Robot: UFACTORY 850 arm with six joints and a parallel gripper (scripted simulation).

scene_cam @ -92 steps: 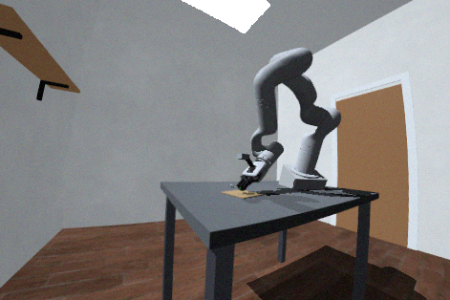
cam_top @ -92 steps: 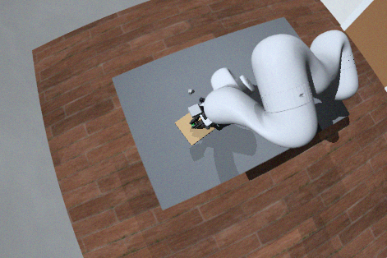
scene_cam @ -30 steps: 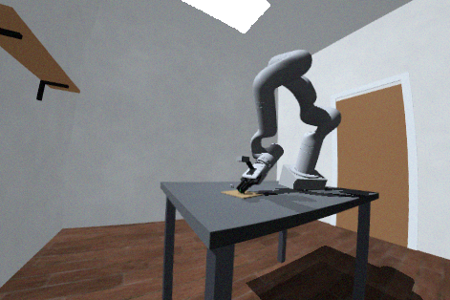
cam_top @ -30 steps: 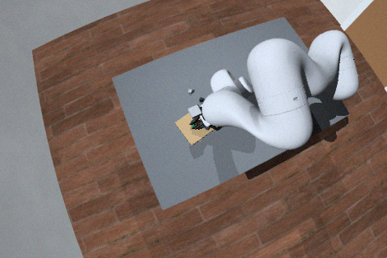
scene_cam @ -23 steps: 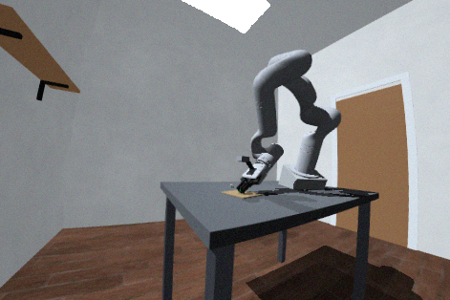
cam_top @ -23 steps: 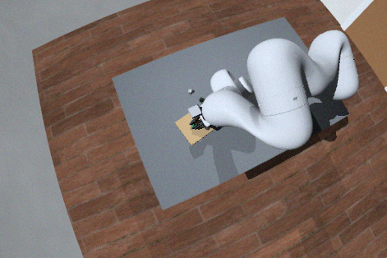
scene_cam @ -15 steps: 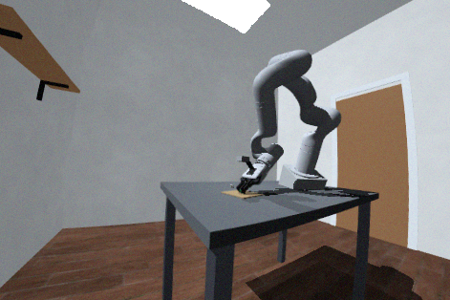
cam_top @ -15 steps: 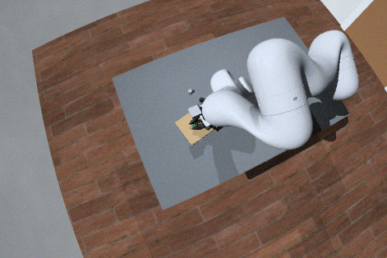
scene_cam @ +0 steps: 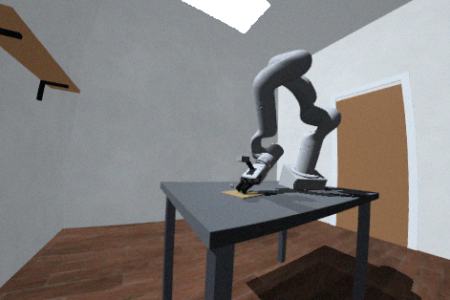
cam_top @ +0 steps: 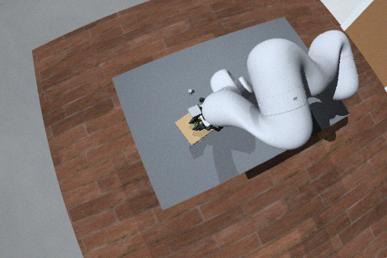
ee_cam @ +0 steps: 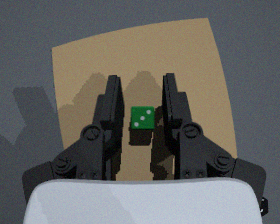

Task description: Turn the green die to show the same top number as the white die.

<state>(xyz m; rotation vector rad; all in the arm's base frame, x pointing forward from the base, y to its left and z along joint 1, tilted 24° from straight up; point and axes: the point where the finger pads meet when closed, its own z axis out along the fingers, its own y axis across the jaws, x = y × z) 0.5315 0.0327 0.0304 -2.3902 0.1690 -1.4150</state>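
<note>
The green die is 20 mm below my hand. The rest, counted from my hand: black die: 110 mm to the right, 80 mm behind, 20 mm below; then white die: 170 mm to the right, 50 mm behind, 20 mm below; then mat: 30 mm below.
</note>
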